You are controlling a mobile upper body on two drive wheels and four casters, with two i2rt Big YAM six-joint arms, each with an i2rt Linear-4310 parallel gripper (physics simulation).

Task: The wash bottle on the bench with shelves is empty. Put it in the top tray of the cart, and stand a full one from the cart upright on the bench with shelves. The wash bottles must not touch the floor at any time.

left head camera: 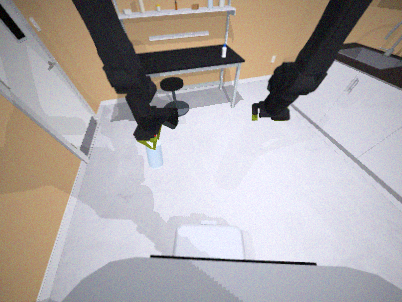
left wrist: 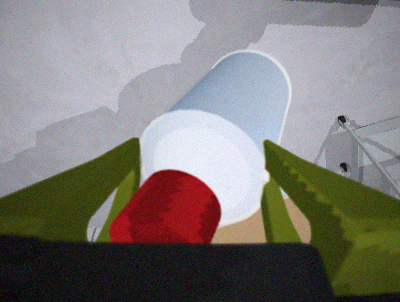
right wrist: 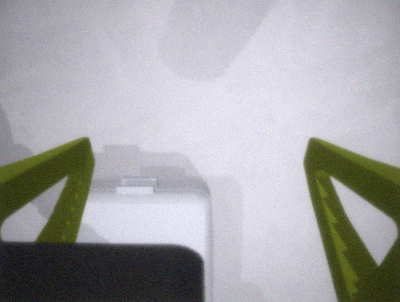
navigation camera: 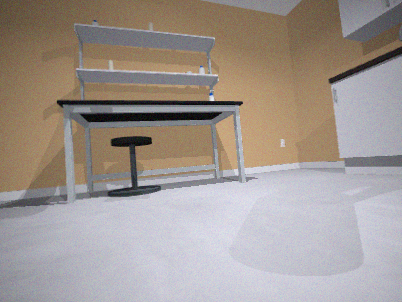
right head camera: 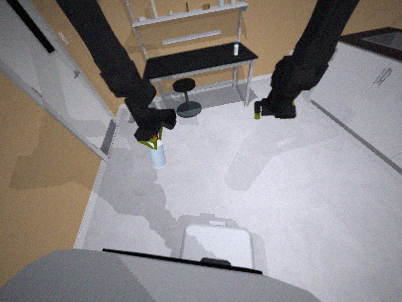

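Observation:
My left gripper is shut on a red-capped wash bottle with a light blue body, held above the floor. My right gripper is open and empty. A small white bottle with a blue cap stands upright near the right end of the black top of the bench with shelves, far ahead of both grippers. Part of the cart shows at the right of the left wrist view.
Small bottles stand on the bench's shelves. A black stool stands at the bench's front. A door is at the left, a white cabinet at the right. The robot's white base shows at the bottom.

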